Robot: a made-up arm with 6 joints.
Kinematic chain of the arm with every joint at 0, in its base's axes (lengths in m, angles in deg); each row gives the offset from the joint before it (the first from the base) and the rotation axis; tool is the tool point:
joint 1: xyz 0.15 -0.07 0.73 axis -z
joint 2: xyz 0.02 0 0.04 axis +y
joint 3: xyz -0.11 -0.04 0 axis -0.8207 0.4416 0.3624
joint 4: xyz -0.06 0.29 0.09 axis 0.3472 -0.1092 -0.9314
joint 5: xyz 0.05 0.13 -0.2 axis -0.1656 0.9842 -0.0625
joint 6: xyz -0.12 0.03 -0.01 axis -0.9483 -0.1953 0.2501
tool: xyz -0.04 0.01 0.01
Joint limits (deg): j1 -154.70..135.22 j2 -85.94..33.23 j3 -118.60..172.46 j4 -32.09..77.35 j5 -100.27..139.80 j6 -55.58..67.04
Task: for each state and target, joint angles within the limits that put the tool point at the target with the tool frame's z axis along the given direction. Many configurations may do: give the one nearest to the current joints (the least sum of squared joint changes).
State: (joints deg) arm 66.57 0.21 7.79 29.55 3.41 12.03
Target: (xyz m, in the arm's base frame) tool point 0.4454 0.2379 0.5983 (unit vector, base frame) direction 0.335 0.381 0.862
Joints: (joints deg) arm 84.53 -14.96 -6.48 -31.79 6.71 15.86
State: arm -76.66 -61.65 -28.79 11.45 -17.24 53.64
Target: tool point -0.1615 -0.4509 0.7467 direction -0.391 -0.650 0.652
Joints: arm -123.59 -18.97 -20.33 14.71 4.19 67.04
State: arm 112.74 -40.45 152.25 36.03 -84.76 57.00
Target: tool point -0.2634 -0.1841 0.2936 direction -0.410 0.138 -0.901
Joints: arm 84.29 -74.69 127.55 21.89 -99.46 67.04
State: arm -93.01 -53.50 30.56 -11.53 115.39 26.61
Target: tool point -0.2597 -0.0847 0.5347 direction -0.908 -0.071 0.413
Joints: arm -80.13 -78.12 -10.59 -30.70 70.30 34.16
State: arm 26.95 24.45 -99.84 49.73 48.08 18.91
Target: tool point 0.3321 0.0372 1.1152 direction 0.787 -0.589 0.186
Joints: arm 1.88 25.35 -53.20 55.95 88.78 56.76
